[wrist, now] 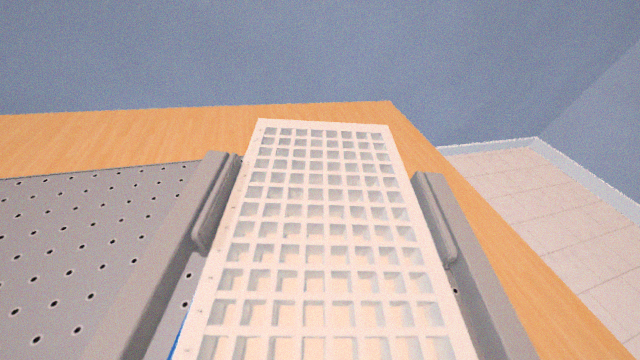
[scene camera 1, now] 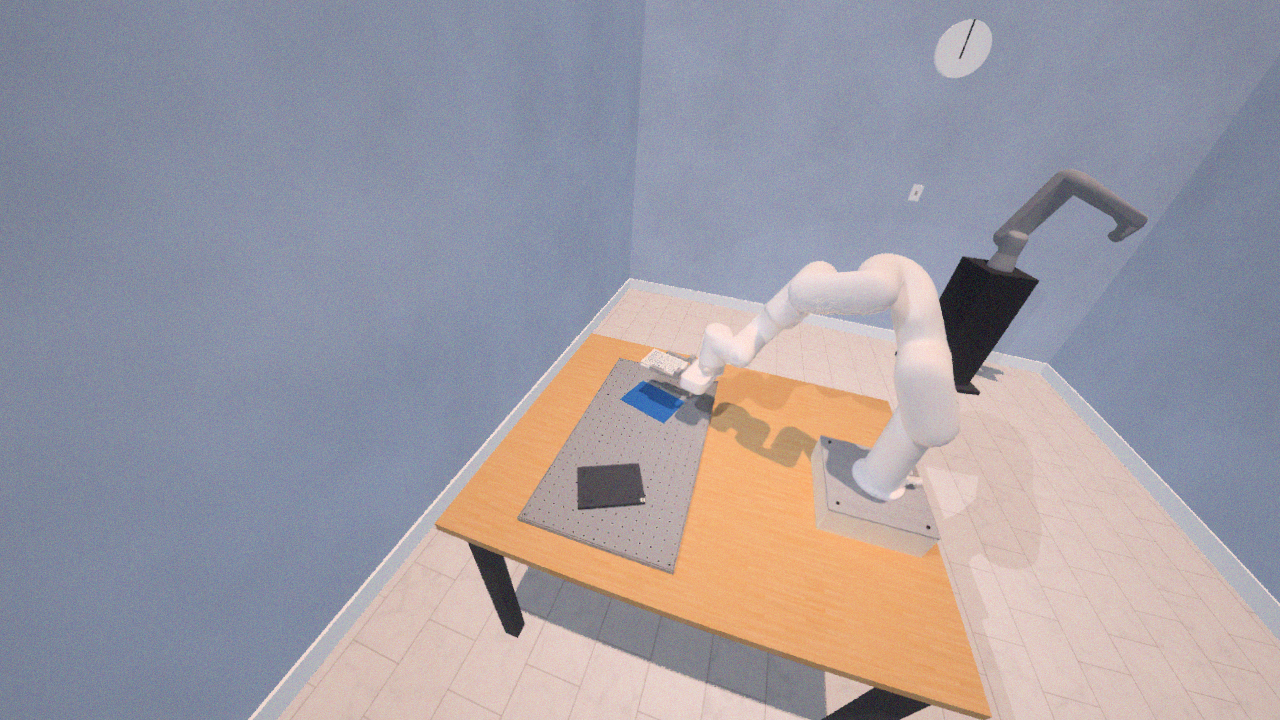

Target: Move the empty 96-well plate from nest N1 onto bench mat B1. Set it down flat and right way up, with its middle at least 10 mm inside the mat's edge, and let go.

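Frame: origin at the arm's base, x ahead, y left, z up, level; metres.
Seen in the pictures: hand, its tool point: (wrist: 326, 208) (scene camera 1: 664, 362); arm's base, origin of its link: (scene camera 1: 877, 479).
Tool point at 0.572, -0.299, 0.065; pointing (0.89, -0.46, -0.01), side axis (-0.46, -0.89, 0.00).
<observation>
Pixels of each thing's top centre, then the offset from my tool point to it, as dx, dy, dz. Level surfaces: height alone.
- white 96-well plate, centre of its top: (wrist: 327, 198) (scene camera 1: 664, 361) +0.001, +0.000, +0.006
- blue bench mat B1, height of its surface: dz -0.136
- dark nest N1, centre of its top: (scene camera 1: 610, 483) +0.099, +0.375, -0.123
- grey perforated board, height of its surface: dz -0.137
- wooden table, height of its surface: dz -0.150
The white 96-well plate (scene camera 1: 660, 361) (wrist: 327, 220) is right way up and looks about level. My gripper (scene camera 1: 677, 368) (wrist: 326, 200) is shut on it, with one finger along each long side. The plate is held in the air near the far end of the grey board. The blue bench mat B1 (scene camera 1: 646, 404) lies on the board, with a shadow across it; in the wrist view a thin blue strip of it shows at the plate's lower left edge. The dark nest N1 (scene camera 1: 610, 486) stands on the near part of the board, with no plate in it.
The grey perforated board (scene camera 1: 626, 438) (wrist: 90, 240) lies on the wooden table (scene camera 1: 760, 573) (wrist: 125, 135). My arm's base block (scene camera 1: 872, 514) stands at the table's right side. A second grey arm (scene camera 1: 1038, 210) on a black pedestal (scene camera 1: 984, 313) stands beyond the table.
</observation>
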